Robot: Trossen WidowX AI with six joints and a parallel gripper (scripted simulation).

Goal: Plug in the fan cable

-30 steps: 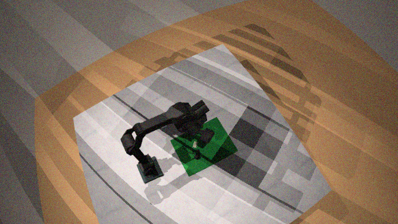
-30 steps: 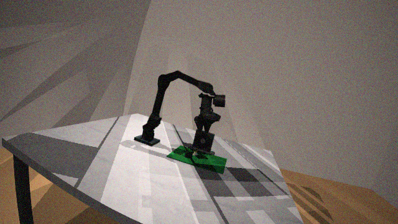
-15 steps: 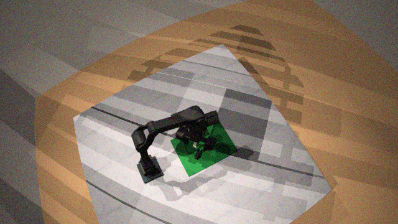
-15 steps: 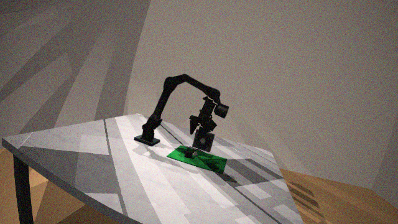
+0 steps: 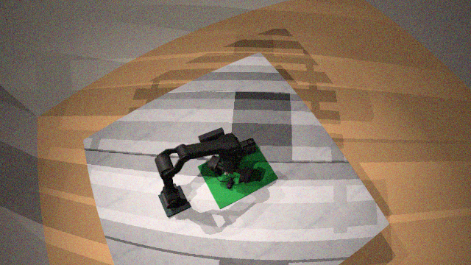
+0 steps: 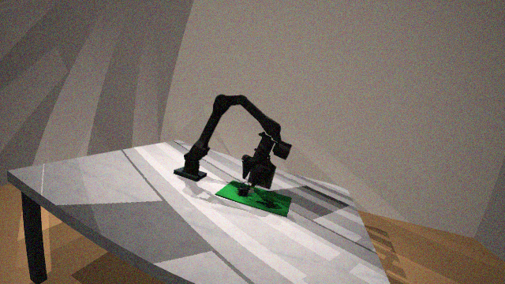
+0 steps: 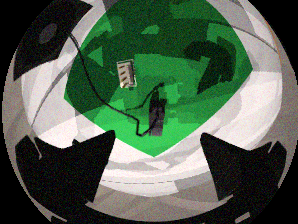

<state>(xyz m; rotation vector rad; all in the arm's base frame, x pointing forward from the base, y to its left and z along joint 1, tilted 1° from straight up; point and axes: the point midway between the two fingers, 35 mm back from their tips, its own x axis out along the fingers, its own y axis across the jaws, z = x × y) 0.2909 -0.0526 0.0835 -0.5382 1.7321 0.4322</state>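
Right now my gripper tip is 40 mm above the dark plug and 10 mm past it. From my gripper tip the other things lie so: black fan (210 mm to the left, 30 mm ahead, 10 mm below); then green board (80 mm below, 50 mm ahead, 30 mm to the left).
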